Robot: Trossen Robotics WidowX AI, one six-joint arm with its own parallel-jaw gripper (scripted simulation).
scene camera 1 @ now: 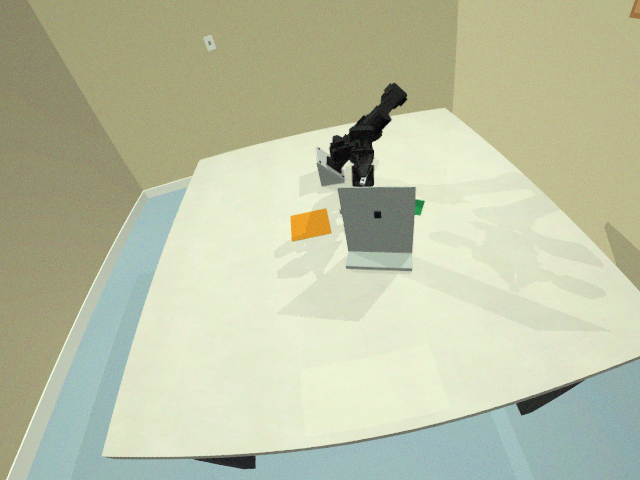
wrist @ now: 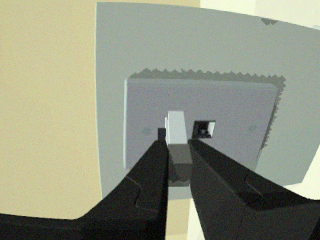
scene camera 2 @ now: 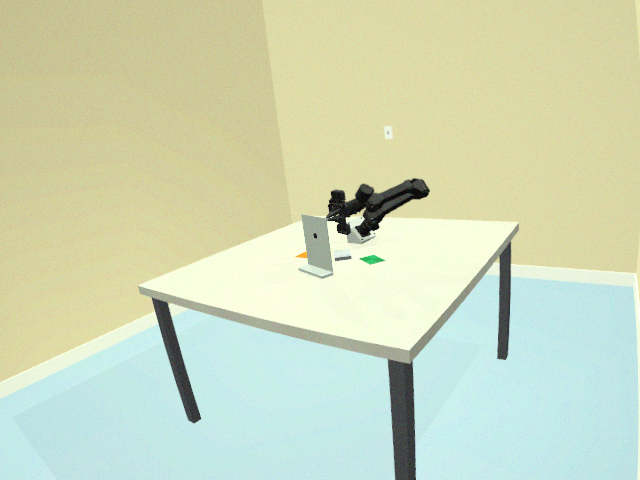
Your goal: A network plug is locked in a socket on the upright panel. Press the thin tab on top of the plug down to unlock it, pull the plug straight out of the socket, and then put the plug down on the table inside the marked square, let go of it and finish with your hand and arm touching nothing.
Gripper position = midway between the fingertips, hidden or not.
In view: my gripper (scene camera 1: 363, 178), a network plug (wrist: 180, 163), a grey upright panel (scene camera 2: 315, 228) and an orange square (scene camera 1: 315, 223).
My gripper is seen too in the wrist view (wrist: 175, 150) and in scene camera 2 (scene camera 2: 326, 219). The grey upright panel also shows in the wrist view (wrist: 240, 79).
